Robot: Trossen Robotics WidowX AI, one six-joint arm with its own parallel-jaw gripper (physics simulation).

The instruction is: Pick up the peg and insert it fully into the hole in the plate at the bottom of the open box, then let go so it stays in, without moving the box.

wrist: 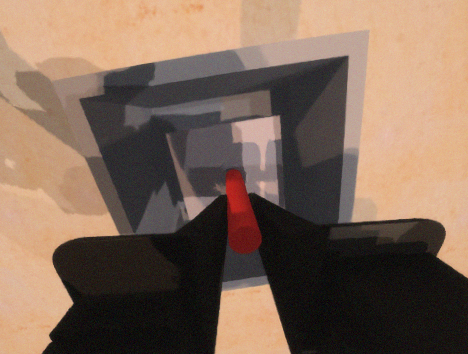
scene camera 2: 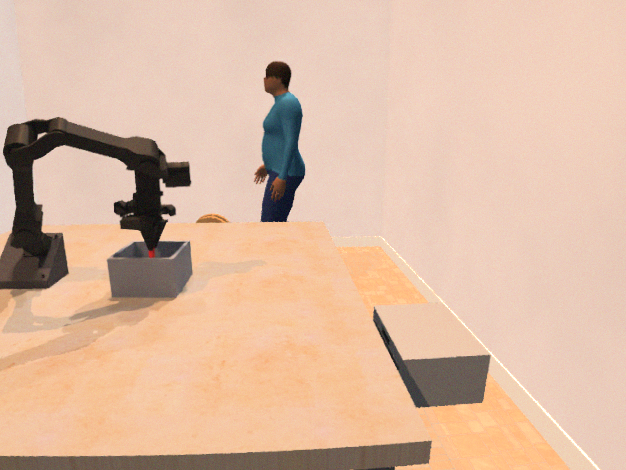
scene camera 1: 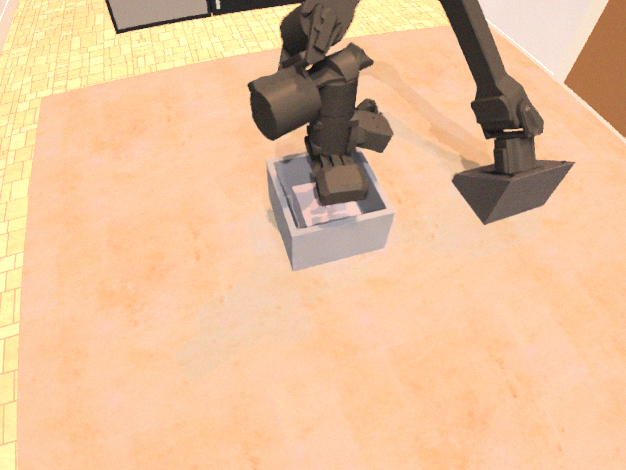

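Pixels of known places: gripper, fingertip midpoint: [wrist: 237, 200] [scene camera 2: 152, 249]; arm's base, origin of the base link: [scene camera 2: 38, 246] [scene camera 1: 516, 171].
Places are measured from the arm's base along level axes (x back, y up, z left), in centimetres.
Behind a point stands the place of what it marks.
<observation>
The red peg [scene camera 2: 151, 253] @(x -33.1, y -0.3, z -6.4 cm) [wrist: 240, 210] @(x -32.3, y 3.5, z -5.7 cm) is held between the fingertips of my gripper [scene camera 2: 151, 246] @(x -33.3, y 0.6, z -5.8 cm) [wrist: 237, 200] @(x -33.3, y 0.6, z -5.8 cm), which is shut on it. The fingertips are at about the height of the rim of the open grey box [scene camera 1: 341, 242] @(x -33.5, y -3.9, z 2.0 cm) [scene camera 2: 141, 278] @(x -32.7, y -4.2, z -14.0 cm) [wrist: 356, 85] @(x -27.7, y 0.7, z 1.7 cm), and the peg points down into it. The pale plate [scene camera 1: 302, 199] @(x -36.6, y -3.3, z -7.5 cm) [wrist: 257, 131] @(x -29.6, y -3.3, z -3.3 cm) lies at the box's bottom. In the wrist view the peg's far end covers most of the hole, with a thin dark edge showing beside it. I cannot tell whether the tip is inside. In scene camera 1 the gripper hides the peg.
The box's four walls stand around the gripper's fingertips. The arm's base [scene camera 1: 510, 194] @(x -3.5, y -1.1, z 3.5 cm) [scene camera 2: 35, 263] @(x -1.0, y -3.5, z -4.0 cm) stands on the table [scene camera 1: 202, 354] @(x -57.7, y -9.1, z 10.7 cm) [scene camera 2: 242, 364] @(x -59.3, y -9.1, z -43.8 cm) beside the box. A grey cabinet [scene camera 2: 444, 379] is beyond the table's edge, and a person [scene camera 2: 284, 136] stands behind the table.
</observation>
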